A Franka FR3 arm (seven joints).
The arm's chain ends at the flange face. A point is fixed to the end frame.
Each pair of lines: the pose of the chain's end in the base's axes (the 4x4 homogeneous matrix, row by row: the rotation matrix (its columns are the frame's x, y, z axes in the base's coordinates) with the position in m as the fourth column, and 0 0 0 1 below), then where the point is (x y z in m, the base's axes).
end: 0.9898 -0.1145 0.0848 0.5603; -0.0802 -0.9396 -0.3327 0.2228; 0.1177 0.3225 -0.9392 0.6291; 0 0 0 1
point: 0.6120 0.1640 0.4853
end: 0.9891 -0.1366 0.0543 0.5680; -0.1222 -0.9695 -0.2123 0.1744; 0.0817 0.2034 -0.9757 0.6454; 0 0 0 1
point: 0.6148 0.1330 0.4941
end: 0.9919 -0.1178 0.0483 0.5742; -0.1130 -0.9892 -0.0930 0.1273; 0.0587 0.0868 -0.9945 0.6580; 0 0 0 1
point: 0.6202 0.1051 0.5024
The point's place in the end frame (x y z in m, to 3 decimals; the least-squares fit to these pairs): 0.039 0.003 0.159
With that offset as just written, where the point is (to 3 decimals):
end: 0.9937 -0.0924 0.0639 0.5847; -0.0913 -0.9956 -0.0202 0.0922; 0.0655 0.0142 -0.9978 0.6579; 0 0 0 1
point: 0.633 0.082 0.502
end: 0.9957 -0.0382 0.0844 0.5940; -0.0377 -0.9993 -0.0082 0.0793; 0.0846 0.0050 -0.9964 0.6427; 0 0 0 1
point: 0.646 0.074 0.488
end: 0.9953 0.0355 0.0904 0.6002; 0.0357 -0.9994 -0.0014 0.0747; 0.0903 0.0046 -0.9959 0.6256; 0 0 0 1
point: 0.653 0.073 0.471
